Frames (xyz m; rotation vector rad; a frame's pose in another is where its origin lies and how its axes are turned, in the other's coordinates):
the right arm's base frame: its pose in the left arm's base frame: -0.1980 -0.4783 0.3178 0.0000 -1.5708 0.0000
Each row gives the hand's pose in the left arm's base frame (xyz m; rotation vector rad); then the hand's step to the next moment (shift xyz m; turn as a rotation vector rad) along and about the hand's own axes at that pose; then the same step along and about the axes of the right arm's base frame.
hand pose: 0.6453 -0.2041 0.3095 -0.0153 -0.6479 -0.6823
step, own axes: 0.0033 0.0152 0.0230 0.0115 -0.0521 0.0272
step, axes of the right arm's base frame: 0.0233 0.0150 0.0018 0.0183 -0.0416 0.0390
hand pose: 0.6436 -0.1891 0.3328 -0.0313 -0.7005 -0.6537
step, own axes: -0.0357 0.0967 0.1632 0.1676 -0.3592 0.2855
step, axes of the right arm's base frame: 0.1223 0.1360 0.0616 0.2558 -0.3117 0.2758
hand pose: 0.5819 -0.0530 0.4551 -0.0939 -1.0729 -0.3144
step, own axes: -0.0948 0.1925 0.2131 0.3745 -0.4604 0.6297
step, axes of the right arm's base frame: 0.0337 0.2512 0.1650 0.5937 -0.3727 0.5073
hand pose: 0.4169 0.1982 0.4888 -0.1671 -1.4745 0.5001
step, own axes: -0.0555 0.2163 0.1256 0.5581 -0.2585 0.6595
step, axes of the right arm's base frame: -0.1248 0.1444 0.1709 0.6817 -0.1223 0.5776
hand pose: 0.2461 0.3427 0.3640 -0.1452 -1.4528 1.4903
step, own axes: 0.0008 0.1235 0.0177 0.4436 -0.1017 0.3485
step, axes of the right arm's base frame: -0.0940 0.0170 0.0802 0.4112 0.0466 0.3966
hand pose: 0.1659 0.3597 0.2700 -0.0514 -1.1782 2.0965
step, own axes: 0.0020 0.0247 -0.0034 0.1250 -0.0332 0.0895
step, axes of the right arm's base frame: -0.0201 -0.0043 0.0143 0.1143 0.0209 0.1060
